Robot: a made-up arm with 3 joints. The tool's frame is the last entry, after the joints.
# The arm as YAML. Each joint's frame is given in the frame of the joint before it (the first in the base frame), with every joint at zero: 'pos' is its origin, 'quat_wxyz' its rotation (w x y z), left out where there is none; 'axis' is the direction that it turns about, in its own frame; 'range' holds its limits. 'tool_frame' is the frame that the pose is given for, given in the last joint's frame.
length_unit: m
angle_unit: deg
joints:
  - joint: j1
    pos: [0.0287, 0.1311, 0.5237]
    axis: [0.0, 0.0, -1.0]
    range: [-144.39, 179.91]
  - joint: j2
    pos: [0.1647, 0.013, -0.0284]
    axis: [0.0, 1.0, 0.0]
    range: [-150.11, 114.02]
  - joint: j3
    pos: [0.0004, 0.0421, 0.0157]
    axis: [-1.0, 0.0, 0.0]
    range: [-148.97, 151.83]
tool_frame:
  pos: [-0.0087, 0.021, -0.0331]
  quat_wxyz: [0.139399, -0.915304, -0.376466, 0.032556]
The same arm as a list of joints. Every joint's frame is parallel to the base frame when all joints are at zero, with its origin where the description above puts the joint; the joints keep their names.
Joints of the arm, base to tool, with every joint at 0 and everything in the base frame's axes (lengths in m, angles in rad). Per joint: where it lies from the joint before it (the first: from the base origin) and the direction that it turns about. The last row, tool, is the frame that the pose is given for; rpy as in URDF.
j1: xyz 0.0287 0.1311 0.5237 axis -z
j2: xyz 0.1647 0.0130 -0.0284 axis +y
j3: xyz 0.0004 0.0421 0.0157 axis -x
tool: xyz -0.0087 0.0210 -0.0331 rpy -2.8578 -0.0454 0.7739
Joint limits (rad, base to tool): -2.5201..3.1400 -2.6199..1.9900 -2.6000..2.6499

